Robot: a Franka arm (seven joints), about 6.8 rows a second.
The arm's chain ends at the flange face. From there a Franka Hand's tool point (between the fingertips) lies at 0.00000 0.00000 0.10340 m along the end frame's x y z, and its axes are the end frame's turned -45 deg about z.
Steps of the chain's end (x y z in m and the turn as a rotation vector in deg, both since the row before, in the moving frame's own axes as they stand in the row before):
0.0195 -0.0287 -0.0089 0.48 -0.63 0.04
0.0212 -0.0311 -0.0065 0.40 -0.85 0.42
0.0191 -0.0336 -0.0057 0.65 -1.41 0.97
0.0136 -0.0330 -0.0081 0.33 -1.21 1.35
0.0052 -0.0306 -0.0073 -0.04 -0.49 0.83
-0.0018 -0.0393 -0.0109 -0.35 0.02 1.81
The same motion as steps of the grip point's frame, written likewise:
0.0339 -0.0079 -0.0089 0.78 -0.11 0.04
0.0364 -0.0086 -0.0065 0.88 -0.32 0.42
0.0363 -0.0129 -0.0057 1.46 -0.54 0.97
0.0319 -0.0157 -0.0081 1.09 -0.62 1.35
0.0246 -0.0185 -0.0073 0.32 -0.37 0.83
0.0261 -0.0286 -0.0109 -0.26 -0.23 1.81

